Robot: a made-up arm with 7 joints. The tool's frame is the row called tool.
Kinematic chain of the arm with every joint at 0, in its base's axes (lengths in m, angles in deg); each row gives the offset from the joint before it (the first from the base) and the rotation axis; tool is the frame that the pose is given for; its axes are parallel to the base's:
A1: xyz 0 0.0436 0 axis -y
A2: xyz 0 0.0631 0 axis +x
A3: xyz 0 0 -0.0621 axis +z
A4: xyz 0 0 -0.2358 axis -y
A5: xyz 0 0 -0.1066 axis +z
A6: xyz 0 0 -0.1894 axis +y
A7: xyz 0 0 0 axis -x
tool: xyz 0 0 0
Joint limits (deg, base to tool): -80..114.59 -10..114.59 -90..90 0..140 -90..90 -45..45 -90..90
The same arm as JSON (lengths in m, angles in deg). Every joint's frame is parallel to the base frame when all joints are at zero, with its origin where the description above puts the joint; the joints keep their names.
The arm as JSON. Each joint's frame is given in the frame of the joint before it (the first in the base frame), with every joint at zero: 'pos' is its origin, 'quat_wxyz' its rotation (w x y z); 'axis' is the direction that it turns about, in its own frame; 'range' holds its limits. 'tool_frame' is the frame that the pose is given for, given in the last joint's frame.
{
  "length_unit": "m",
  "angle_unit": "deg",
  "joints": [
    {
      "joint": "A1",
      "pos": [
        0.0,
        0.0436,
        0.0
      ],
      "quat_wxyz": [
        1.0,
        0.0,
        0.0,
        0.0
      ],
      "axis": [
        0.0,
        -1.0,
        0.0
      ],
      "range": [
        -80.0,
        114.59
      ]
    },
    {
      "joint": "A2",
      "pos": [
        0.0,
        0.0631,
        0.0
      ],
      "quat_wxyz": [
        1.0,
        0.0,
        0.0,
        0.0
      ],
      "axis": [
        1.0,
        0.0,
        0.0
      ],
      "range": [
        -10.0,
        114.59
      ]
    },
    {
      "joint": "A3",
      "pos": [
        0.0,
        0.0,
        -0.0621
      ],
      "quat_wxyz": [
        1.0,
        0.0,
        0.0,
        0.0
      ],
      "axis": [
        0.0,
        0.0,
        1.0
      ],
      "range": [
        -90.0,
        90.0
      ]
    },
    {
      "joint": "A4",
      "pos": [
        0.0,
        0.0,
        -0.2358
      ],
      "quat_wxyz": [
        1.0,
        0.0,
        0.0,
        0.0
      ],
      "axis": [
        0.0,
        -1.0,
        0.0
      ],
      "range": [
        0.0,
        140.0
      ]
    },
    {
      "joint": "A5",
      "pos": [
        0.0,
        0.0,
        -0.1066
      ],
      "quat_wxyz": [
        1.0,
        0.0,
        0.0,
        0.0
      ],
      "axis": [
        0.0,
        0.0,
        1.0
      ],
      "range": [
        -90.0,
        90.0
      ]
    },
    {
      "joint": "A6",
      "pos": [
        0.0,
        0.0,
        -0.1894
      ],
      "quat_wxyz": [
        1.0,
        0.0,
        0.0,
        0.0
      ],
      "axis": [
        0.0,
        1.0,
        0.0
      ],
      "range": [
        -45.0,
        45.0
      ]
    },
    {
      "joint": "A7",
      "pos": [
        0.0,
        0.0,
        0.0
      ],
      "quat_wxyz": [
        1.0,
        0.0,
        0.0,
        0.0
      ],
      "axis": [
        -1.0,
        0.0,
        0.0
      ],
      "range": [
        -90.0,
        90.0
      ]
    }
  ],
  "tool_frame": {
    "pos": [
      0.0,
      0.0,
      0.0
    ],
    "quat_wxyz": [
      1.0,
      0.0,
      0.0,
      0.0
    ]
  }
}

